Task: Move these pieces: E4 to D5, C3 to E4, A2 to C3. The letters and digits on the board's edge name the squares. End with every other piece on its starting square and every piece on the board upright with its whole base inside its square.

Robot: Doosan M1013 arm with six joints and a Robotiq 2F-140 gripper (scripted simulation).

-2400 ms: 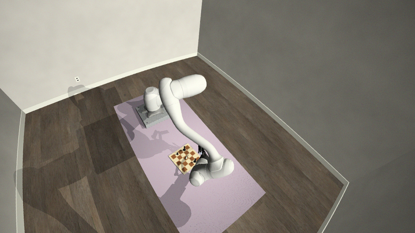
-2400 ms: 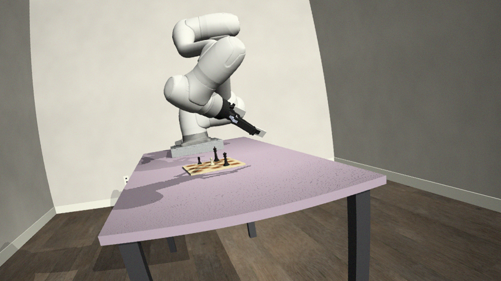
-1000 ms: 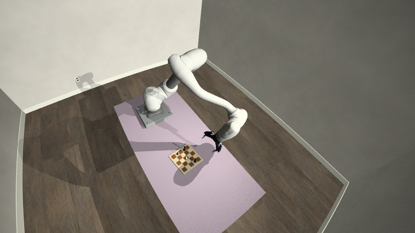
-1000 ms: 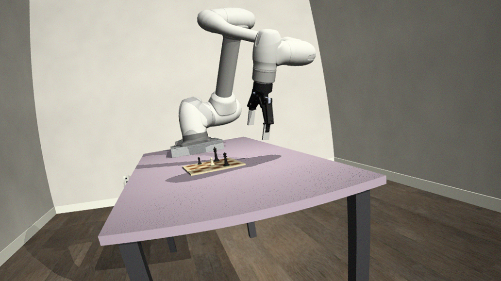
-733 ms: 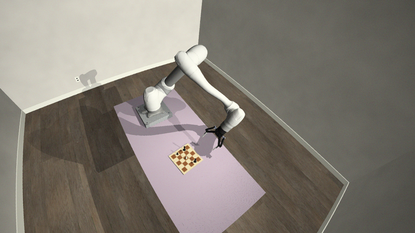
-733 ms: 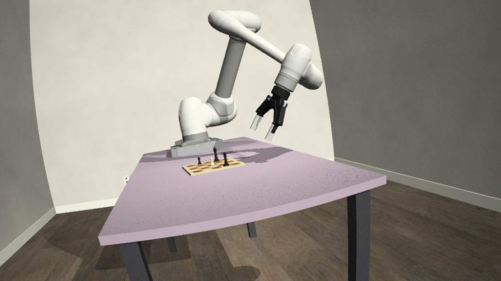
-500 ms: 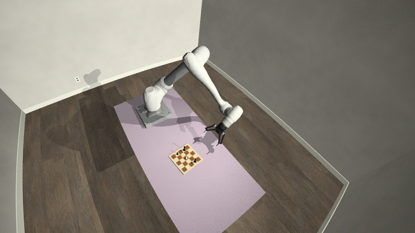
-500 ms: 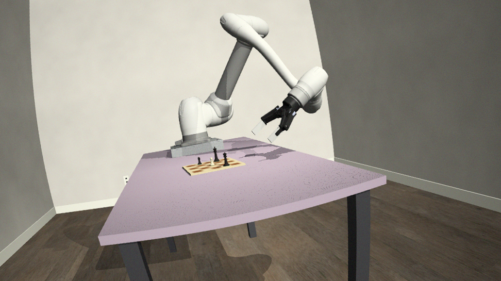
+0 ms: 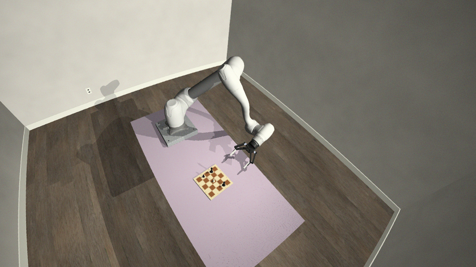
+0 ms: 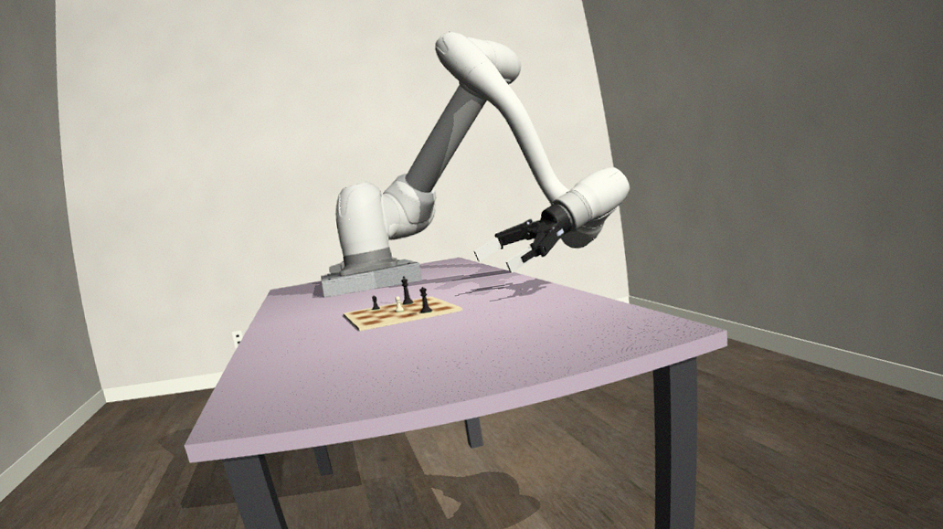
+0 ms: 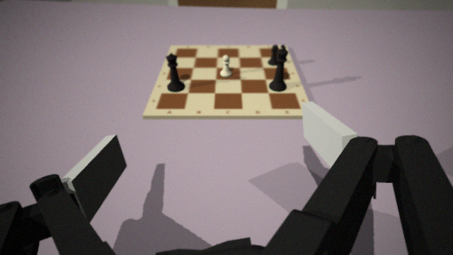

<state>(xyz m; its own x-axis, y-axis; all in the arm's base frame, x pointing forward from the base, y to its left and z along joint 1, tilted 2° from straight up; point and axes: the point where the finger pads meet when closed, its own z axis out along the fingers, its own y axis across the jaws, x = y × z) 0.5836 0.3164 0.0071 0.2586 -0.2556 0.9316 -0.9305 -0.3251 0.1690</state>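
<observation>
Now: hand 28 cm to the left of the black pawn, 6 cm above it and 2 cm past it. Also, from my hand: white pawn 23 cm to the right, 6 cm below, 5 cm ahead; chessboard 23 cm to the right, 8 cm below, 4 cm ahead; tall black piece 21 cm to the right, 4 cm below, 4 cm behind.
</observation>
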